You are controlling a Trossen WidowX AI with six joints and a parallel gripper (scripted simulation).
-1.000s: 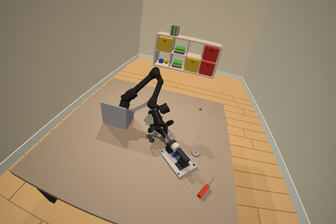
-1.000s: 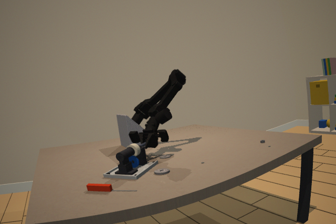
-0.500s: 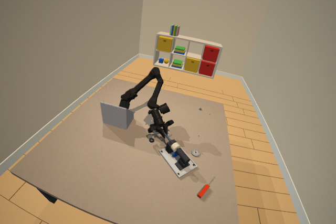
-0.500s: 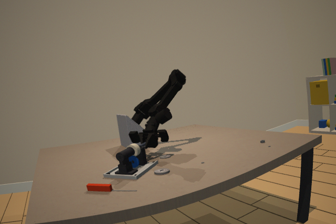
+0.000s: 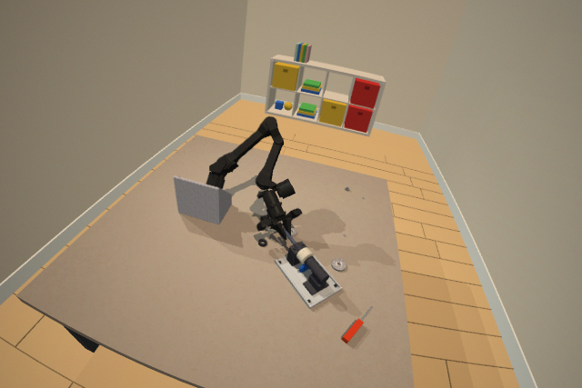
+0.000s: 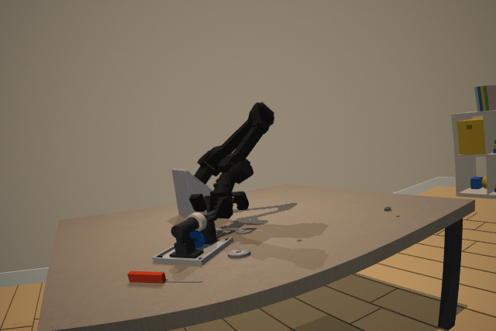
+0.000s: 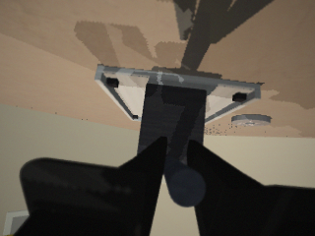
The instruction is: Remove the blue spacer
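The blue spacer lies 8 cm ahead of my gripper tip, 9 cm to the right of it and 3 cm below it. The rest, counted from my gripper tip: small black ring: 10 cm behind, 6 cm below; thin dark shaft: 3 cm ahead, 3 cm to the right, 2 cm above.
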